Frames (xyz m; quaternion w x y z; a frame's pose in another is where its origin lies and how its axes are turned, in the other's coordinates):
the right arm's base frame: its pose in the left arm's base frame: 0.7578 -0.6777 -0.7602 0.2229 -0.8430 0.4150 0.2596
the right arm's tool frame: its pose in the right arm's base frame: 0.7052 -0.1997 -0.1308 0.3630 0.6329 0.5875 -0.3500
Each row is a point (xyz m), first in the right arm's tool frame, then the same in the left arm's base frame.
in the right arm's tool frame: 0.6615 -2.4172 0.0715
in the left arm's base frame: -0.0339 -0.3090 0.9057
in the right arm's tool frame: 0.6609 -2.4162 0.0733
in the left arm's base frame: -0.0318 -0.3087 0.9057
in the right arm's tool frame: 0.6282 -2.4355 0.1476
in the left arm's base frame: 0.0238 -0.2564 0.9395
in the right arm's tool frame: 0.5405 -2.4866 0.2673
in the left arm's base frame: 0.1076 -0.1328 0.9877
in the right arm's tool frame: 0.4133 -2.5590 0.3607
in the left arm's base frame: 0.1638 0.0293 1.0144
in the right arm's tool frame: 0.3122 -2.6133 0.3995
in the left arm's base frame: 0.1810 0.1492 1.0149
